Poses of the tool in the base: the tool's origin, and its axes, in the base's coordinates. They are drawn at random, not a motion.
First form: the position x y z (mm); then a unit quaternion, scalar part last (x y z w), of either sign.
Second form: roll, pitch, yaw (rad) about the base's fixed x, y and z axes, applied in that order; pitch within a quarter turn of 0, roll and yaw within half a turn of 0; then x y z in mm. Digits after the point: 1 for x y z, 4 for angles.
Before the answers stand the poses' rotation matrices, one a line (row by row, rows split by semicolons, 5 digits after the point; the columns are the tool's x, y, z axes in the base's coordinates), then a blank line. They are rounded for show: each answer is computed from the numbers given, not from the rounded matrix.
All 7 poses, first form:
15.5, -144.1, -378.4, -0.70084, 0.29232, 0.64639, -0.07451
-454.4, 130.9, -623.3, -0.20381, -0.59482, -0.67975, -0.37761
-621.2, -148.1, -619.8, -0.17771, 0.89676, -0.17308, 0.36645
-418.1, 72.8, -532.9, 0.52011, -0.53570, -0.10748, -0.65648
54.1, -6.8, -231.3, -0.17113, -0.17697, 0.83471, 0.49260
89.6, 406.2, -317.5, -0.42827, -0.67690, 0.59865, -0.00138
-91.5, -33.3, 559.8, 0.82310, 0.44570, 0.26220, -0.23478
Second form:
-0.00654 -0.31341 -0.94959; -0.50606 -0.81799 0.27347; -0.86247 0.48234 -0.15326
-0.63174 -0.27090 0.72630; 0.75582 -0.00720 0.65474; -0.17214 0.96258 0.20930
-0.66827 -0.19188 0.71875; -0.44558 0.87693 -0.18018; -0.59572 -0.44067 -0.67152
0.40295 -0.69836 0.59155; -0.41613 0.43587 0.79803; -0.81515 -0.56773 -0.11497
-0.45612 -0.76179 -0.46004; 0.88293 -0.45205 -0.12684; -0.11134 -0.46403 0.87879
-0.63316 0.58145 -0.51090; 0.57814 -0.08360 -0.81164; -0.51464 -0.80928 -0.28323
0.46521 0.85682 0.22235; 0.61059 -0.49247 0.62021; 0.64091 -0.15277 -0.75226

1.8784, 1.0401, -1.5837, 15.5, -144.1, -378.4
1.3567, 0.1730, 2.2670, -454.4, 130.9, -623.3
-2.5609, 0.6382, -2.5535, -621.2, -148.1, -619.8
-1.7706, 0.9530, -0.8015, -418.1, 72.8, -532.9
-0.4858, 0.1116, 2.0476, 54.1, -6.8, -231.3
-1.9074, 0.5406, 2.4016, 89.6, 406.2, -317.5
-2.9412, -0.6957, 0.9197, -91.5, -33.3, 559.8

